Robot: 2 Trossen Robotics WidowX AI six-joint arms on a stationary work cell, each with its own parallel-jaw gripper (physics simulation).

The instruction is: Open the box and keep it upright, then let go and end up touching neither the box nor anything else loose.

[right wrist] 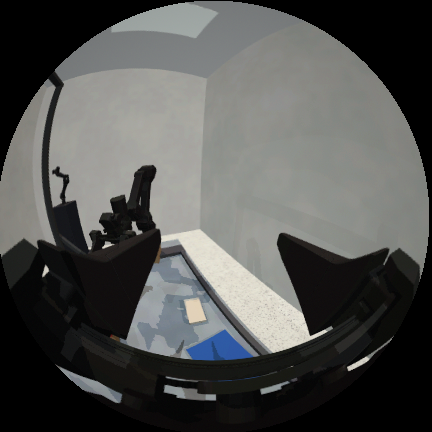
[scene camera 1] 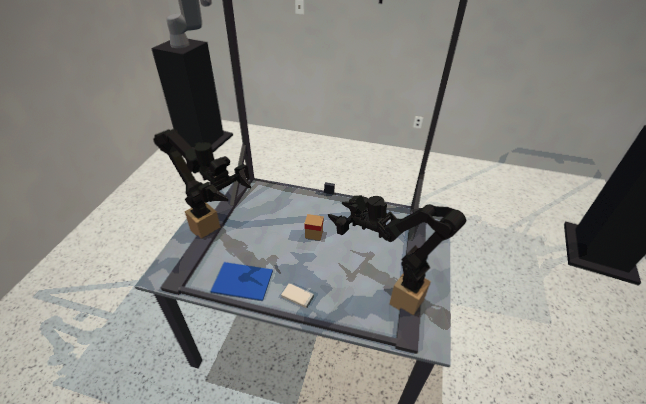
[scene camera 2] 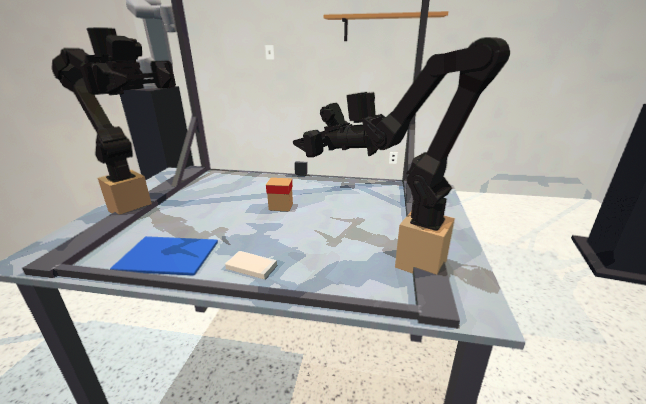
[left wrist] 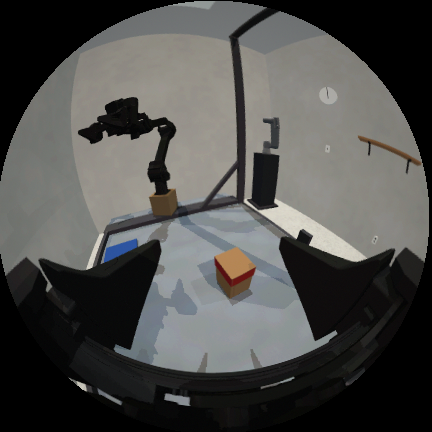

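Seen in the pictures: left gripper, fingertip midpoint: (scene camera 1: 335, 208) (scene camera 2: 303, 139) (left wrist: 220, 245); right gripper, fingertip midpoint: (right wrist: 220, 237) (scene camera 1: 239, 193) (scene camera 2: 149, 77) (left wrist: 86, 125); left arm's base at its link origin: (scene camera 1: 412, 283) (scene camera 2: 427, 221); right arm's base at its link origin: (scene camera 1: 200, 211) (scene camera 2: 121, 177) (left wrist: 162, 192).
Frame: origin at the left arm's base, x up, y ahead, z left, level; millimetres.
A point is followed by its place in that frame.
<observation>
The box (scene camera 1: 314, 232) @[x -76, y 483, z -38 mm] (scene camera 2: 280, 199) @[x -80, y 483, z -38 mm] (left wrist: 234, 273) is small and orange-brown, with a red band just below its top. It stands upright on the table (scene camera 1: 270, 200) @[x -121, y 819, z -110 mm] (scene camera 2: 310, 220) @[x -122, y 363, z -36 mm], and its lid looks closed. My left gripper (scene camera 1: 336, 209) @[x 139, y 373, z -24 mm] (scene camera 2: 309, 126) (left wrist: 220, 245) @[x 139, y 373, z -24 mm] is open and empty. It hangs above the table, up and to the right of the box in both scene views, apart from it. In the left wrist view the box shows between and beyond the fingers. My right gripper (scene camera 1: 239, 193) @[x 312, y 562, z 268 mm] (right wrist: 220, 237) @[x 312, y 562, z 268 mm] is open and empty, high at the left of the scene views, far from the box.
A flat blue panel (scene camera 1: 227, 282) @[x -114, y 609, z 364 mm] (scene camera 2: 145, 257) @[x -114, y 600, z 361 mm] (right wrist: 225, 345) @[x -114, y 509, z 328 mm] and a cream block (scene camera 1: 297, 295) @[x -107, y 347, z 243 mm] (scene camera 2: 251, 264) @[x -107, y 343, z 245 mm] (right wrist: 195, 310) @[x -106, y 358, z 245 mm] lie near the table's front edge. A small black block (scene camera 1: 329, 188) @[x -83, y 616, z -333 mm] (scene camera 2: 300, 168) @[x -89, y 618, z -331 mm] is at the back edge. Dark frame posts (scene camera 1: 239, 100) @[x 347, y 1002, z -153 mm] (scene camera 2: 190, 90) @[x 214, y 1005, z -152 mm] rise at the back corners.
</observation>
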